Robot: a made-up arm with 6 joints.
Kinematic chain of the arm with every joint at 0, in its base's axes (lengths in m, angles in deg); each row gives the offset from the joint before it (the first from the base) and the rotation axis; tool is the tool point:
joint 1: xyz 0 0 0.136 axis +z
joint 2: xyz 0 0 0 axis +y
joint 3: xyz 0 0 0.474 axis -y
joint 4: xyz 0 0 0 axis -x
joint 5: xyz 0.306 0 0 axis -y
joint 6: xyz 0 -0.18 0 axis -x
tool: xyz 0 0 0
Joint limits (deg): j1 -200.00..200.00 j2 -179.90..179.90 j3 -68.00..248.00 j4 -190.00..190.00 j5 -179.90..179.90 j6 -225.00..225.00
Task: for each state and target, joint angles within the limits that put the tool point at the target. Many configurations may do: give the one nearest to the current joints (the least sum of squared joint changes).
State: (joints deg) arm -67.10 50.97 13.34 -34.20 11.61 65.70
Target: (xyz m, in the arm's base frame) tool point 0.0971 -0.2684 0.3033
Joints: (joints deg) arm -49.69 12.06 -22.21 -56.42 11.61 65.70
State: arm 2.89 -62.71 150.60 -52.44 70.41 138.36
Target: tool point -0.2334 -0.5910 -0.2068
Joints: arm 55.57 -96.43 166.40 -38.11 70.41 138.36
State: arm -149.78 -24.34 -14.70 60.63 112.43 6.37
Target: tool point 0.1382 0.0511 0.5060
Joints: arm -171.79 -68.16 -65.05 80.13 112.43 6.37
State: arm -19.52 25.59 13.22 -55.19 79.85 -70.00
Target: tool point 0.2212 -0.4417 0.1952
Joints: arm -49.95 41.94 5.46 -50.34 79.85 -70.00
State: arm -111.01 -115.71 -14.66 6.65 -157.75 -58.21
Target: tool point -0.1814 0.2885 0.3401
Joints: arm -89.46 -95.20 -37.45 -7.00 -157.75 -58.21
